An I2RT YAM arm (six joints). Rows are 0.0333 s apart.
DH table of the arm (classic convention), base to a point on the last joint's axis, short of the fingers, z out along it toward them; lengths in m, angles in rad. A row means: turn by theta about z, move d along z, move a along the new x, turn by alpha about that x. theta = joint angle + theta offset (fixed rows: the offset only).
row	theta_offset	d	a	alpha
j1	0	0.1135	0.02	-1.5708
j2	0	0	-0.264	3.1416
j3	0.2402	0	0.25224	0
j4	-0.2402	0	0.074	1.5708
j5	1.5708	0	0	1.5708
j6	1.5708	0.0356	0	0
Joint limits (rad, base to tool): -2.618..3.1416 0..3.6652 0..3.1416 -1.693..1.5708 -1.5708..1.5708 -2.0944..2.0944
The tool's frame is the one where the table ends.
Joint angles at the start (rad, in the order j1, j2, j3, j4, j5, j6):
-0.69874 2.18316 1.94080 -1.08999 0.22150 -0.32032
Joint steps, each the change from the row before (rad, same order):
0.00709 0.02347 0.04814 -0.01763 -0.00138 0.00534
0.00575 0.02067 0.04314 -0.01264 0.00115 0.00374
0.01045 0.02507 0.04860 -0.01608 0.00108 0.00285
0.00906 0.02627 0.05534 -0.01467 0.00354 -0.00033
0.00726 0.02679 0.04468 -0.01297 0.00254 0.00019
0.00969 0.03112 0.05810 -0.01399 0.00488 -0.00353
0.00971 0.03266 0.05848 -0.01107 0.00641 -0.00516
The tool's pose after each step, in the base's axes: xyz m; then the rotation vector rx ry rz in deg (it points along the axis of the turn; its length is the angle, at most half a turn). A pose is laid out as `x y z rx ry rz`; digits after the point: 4 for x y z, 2 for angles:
0.3458 -0.2964 0.2261 34.45 168.23 -26.84
0.3515 -0.2978 0.2288 34.26 167.65 -27.20
0.3589 -0.2976 0.2308 33.61 167.26 -27.43
0.3664 -0.2983 0.2341 32.84 166.57 -28.10
0.3728 -0.2990 0.2341 32.27 166.38 -28.40
0.3807 -0.2994 0.2357 31.23 165.85 -29.13
0.3888 -0.2998 0.2366 30.08 165.26 -30.03

